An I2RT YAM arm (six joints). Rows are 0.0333 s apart.
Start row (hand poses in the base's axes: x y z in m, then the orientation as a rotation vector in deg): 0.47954, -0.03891, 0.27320, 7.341, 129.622, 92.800
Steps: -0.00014, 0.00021, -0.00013, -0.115, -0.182, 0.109; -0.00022, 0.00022, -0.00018, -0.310, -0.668, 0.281; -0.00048, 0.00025, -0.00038, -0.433, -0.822, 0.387; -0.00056, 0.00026, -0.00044, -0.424, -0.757, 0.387; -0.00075, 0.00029, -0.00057, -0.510, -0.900, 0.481; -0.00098, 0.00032, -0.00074, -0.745, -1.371, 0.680; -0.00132, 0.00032, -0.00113, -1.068, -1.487, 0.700; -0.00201, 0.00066, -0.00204, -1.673, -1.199, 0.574; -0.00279, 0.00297, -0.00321, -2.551, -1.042, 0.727; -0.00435, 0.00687, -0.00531, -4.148, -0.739, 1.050; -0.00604, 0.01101, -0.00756, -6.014, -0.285, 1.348; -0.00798, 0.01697, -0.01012, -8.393, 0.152, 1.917; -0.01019, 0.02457, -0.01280, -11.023, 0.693, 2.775
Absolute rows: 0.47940, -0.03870, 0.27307, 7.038, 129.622, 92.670; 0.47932, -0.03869, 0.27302, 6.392, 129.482, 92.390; 0.47906, -0.03866, 0.27282, 6.115, 129.506, 92.256; 0.47898, -0.03865, 0.27276, 6.172, 129.547, 92.286; 0.47879, -0.03862, 0.27263, 5.927, 129.546, 92.192; 0.47856, -0.03859, 0.27246, 5.255, 129.455, 91.882; 0.47822, -0.03859, 0.27207, 5.056, 129.625, 91.486; 0.47753, -0.03825, 0.27116, 5.282, 130.254, 90.808; 0.47675, -0.03594, 0.26999, 5.020, 131.104, 89.910; 0.47519, -0.03204, 0.26789, 4.507, 132.666, 88.284; 0.47350, -0.02790, 0.26564, 4.074, 134.510, 86.346; 0.47156, -0.02194, 0.26308, 3.188, 136.792, 83.882; 0.46935, -0.01434, 0.26040, 1.988, 139.405, 81.220
